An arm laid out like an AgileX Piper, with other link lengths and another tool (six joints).
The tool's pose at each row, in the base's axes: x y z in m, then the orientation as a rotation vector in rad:
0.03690 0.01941 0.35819 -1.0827 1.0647 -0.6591
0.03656 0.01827 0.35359 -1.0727 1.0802 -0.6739
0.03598 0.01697 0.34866 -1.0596 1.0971 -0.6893
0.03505 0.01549 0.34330 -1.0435 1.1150 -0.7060
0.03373 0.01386 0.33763 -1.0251 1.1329 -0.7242
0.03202 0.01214 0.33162 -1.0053 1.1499 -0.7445
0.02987 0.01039 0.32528 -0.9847 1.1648 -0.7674
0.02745 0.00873 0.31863 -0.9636 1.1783 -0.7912
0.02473 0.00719 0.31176 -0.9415 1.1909 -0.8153
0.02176 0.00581 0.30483 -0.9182 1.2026 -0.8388
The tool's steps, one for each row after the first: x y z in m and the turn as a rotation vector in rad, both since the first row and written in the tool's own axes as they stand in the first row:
0.00249 0.00388 -0.00114 0.0057 0.0207 0.0004
0.00515 0.00802 -0.00260 0.0133 0.0431 0.0025
0.00798 0.01252 -0.00448 0.0230 0.0673 0.0055
0.01090 0.01728 -0.00680 0.0348 0.0927 0.0086
0.01387 0.02234 -0.00955 0.0485 0.1188 0.0106
0.01682 0.02772 -0.01274 0.0643 0.1448 0.0105
0.01970 0.03344 -0.01618 0.0811 0.1705 0.0095
0.02245 0.03943 -0.01987 0.0990 0.1959 0.0085
0.02498 0.04554 -0.02373 0.1178 0.2207 0.0080

